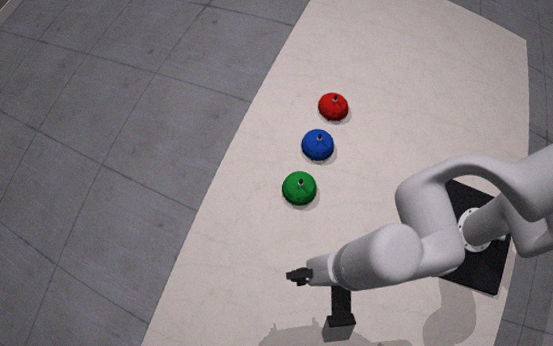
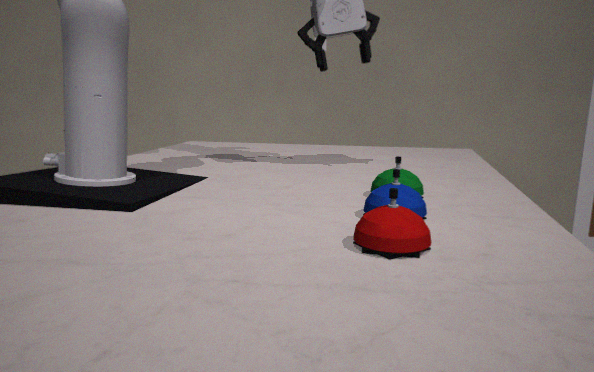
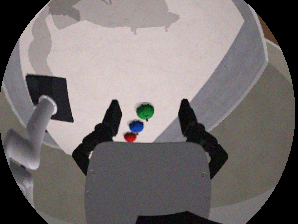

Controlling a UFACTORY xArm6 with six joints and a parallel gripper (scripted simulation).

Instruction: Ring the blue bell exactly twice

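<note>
The blue bell is 70 mm ahead of my hand, 350 mm to the right of it and 190 mm below it. Round my hand: red bell 50 mm ahead, 470 mm to the right, 190 mm below; then green bell 80 mm ahead, 220 mm to the right, 190 mm below.
</note>
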